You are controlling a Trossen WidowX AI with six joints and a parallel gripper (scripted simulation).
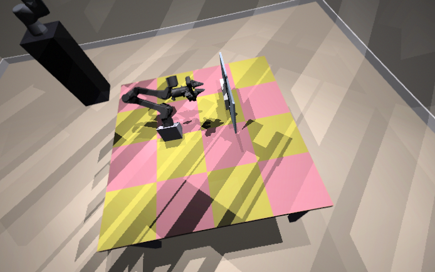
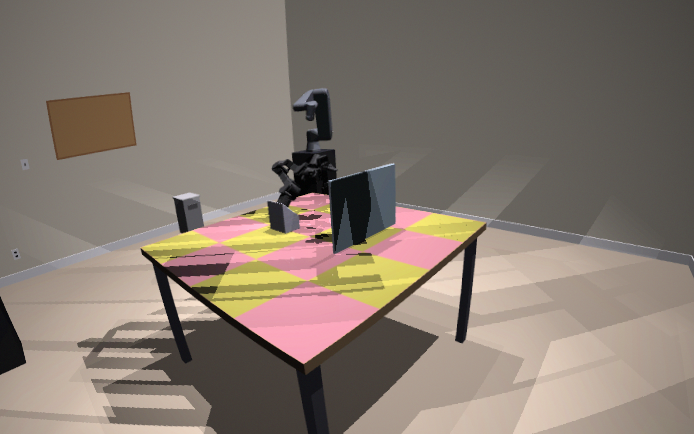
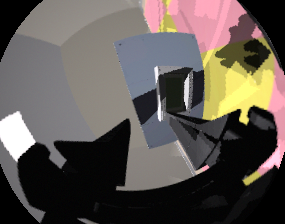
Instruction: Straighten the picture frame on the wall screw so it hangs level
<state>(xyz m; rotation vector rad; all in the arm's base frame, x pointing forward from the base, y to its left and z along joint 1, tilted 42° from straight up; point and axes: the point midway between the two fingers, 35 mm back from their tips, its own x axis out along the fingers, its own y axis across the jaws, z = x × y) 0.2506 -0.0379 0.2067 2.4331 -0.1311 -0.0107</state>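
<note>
Now: the picture frame 13 cm ahead of my gripper tip and 12 cm below it. Also, from my gripper tip: upright wall panel 14 cm ahead, 12 cm below, 1 cm to the left.
</note>
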